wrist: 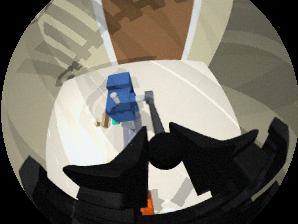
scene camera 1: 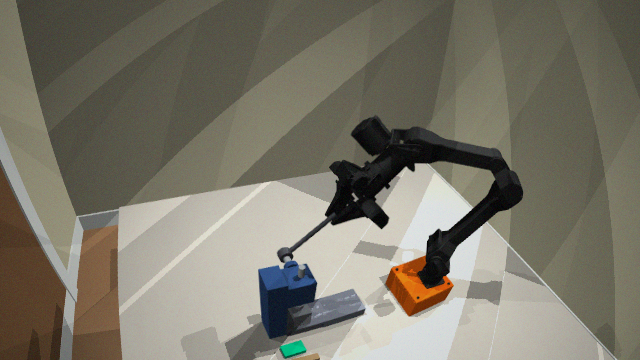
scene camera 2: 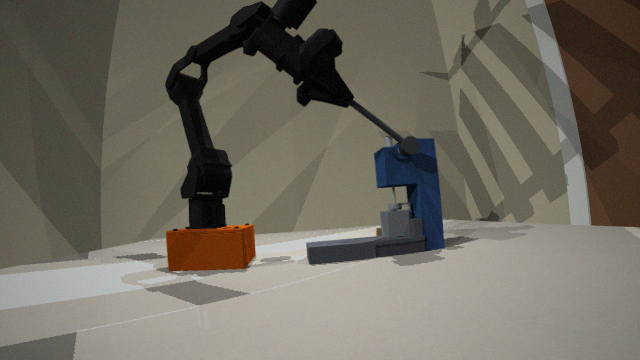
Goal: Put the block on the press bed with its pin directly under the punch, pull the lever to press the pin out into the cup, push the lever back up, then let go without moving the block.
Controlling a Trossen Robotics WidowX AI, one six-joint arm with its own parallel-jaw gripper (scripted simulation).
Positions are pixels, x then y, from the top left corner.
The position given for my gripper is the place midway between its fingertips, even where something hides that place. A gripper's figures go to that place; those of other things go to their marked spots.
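Gripper, mine (wrist: 158, 127): 10 cm from the lens. Dark lever (wrist: 164, 151): 6 cm from the lens.
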